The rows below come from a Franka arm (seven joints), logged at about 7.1 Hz.
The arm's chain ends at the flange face. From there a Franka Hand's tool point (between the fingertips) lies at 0.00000 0.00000 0.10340 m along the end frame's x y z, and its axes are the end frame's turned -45 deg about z.
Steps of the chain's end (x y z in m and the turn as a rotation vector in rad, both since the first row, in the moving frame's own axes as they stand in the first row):
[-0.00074 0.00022 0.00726 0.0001 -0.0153 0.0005]
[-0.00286 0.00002 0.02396 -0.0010 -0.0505 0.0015]
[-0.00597 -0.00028 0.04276 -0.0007 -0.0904 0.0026]
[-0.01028 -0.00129 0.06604 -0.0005 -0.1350 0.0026]
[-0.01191 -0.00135 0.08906 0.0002 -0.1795 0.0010]
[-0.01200 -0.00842 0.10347 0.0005 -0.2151 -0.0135]
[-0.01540 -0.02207 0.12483 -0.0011 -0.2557 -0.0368]
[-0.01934 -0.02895 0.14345 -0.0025 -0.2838 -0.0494]
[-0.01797 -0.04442 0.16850 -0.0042 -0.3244 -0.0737]
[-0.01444 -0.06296 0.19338 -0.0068 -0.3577 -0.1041]
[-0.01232 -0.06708 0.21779 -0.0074 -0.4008 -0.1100]
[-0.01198 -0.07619 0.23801 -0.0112 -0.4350 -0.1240]
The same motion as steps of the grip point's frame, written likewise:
[-0.00179 -0.00149 0.00725 0.0109 -0.0107 0.0005]
[-0.00580 -0.00563 0.02383 0.0350 -0.0364 0.0015]
[-0.01067 -0.01098 0.04234 0.0634 -0.0644 0.0026]
[-0.01622 -0.01800 0.06510 0.0951 -0.0958 0.0026]
[-0.02050 -0.02245 0.08740 0.1271 -0.1268 0.0010]
[-0.01821 -0.02998 0.10109 0.1525 -0.1517 -0.0135]
[-0.01419 -0.04456 0.12147 0.1800 -0.1816 -0.0368]
[-0.01435 -0.05392 0.13931 0.1989 -0.2024 -0.0494]
[-0.00574 -0.06622 0.16311 0.2264 -0.2324 -0.0737]
[0.00695 -0.07843 0.18684 0.2481 -0.2577 -0.1041]
[0.00817 -0.08247 0.20960 0.2782 -0.2886 -0.1100]
[0.01199 -0.09030 0.22839 0.2997 -0.3155 -0.1240]

